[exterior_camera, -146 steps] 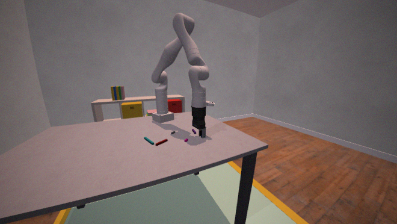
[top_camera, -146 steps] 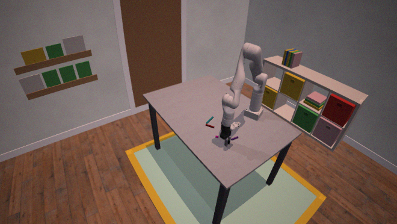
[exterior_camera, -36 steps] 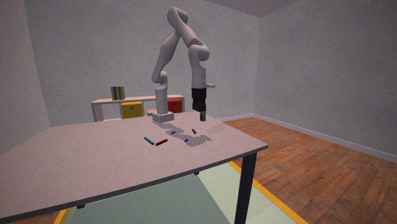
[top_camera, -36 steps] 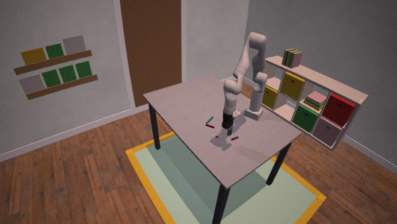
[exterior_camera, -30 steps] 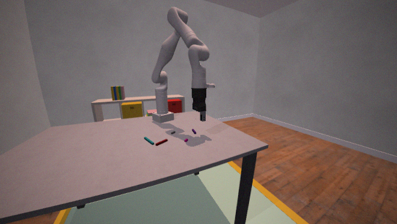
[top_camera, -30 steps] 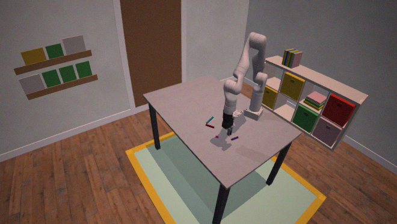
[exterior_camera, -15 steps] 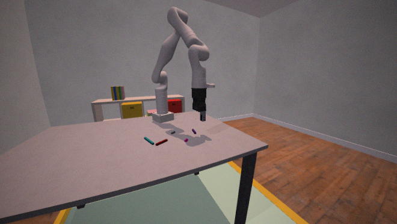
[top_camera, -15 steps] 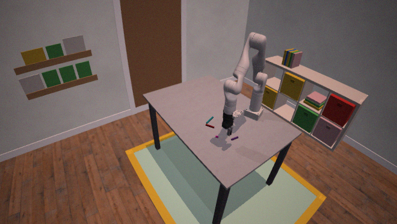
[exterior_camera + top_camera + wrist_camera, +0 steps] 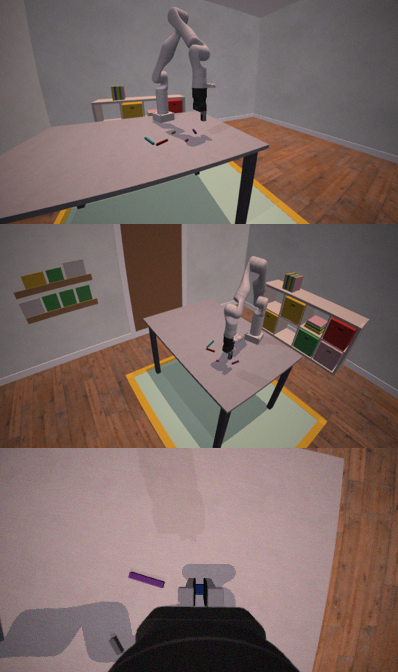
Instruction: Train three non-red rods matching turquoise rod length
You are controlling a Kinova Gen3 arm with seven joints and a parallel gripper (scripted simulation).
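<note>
My hand is 110 mm above the purple rod, 90 mm past it and 20 mm to the left of it. Also, from my hand: grey rod: 140 mm to the right, 130 mm behind, 110 mm below; blue rod: 10 mm below; magenta rod: 110 mm below, 100 mm to the right, 10 mm ahead.
</note>
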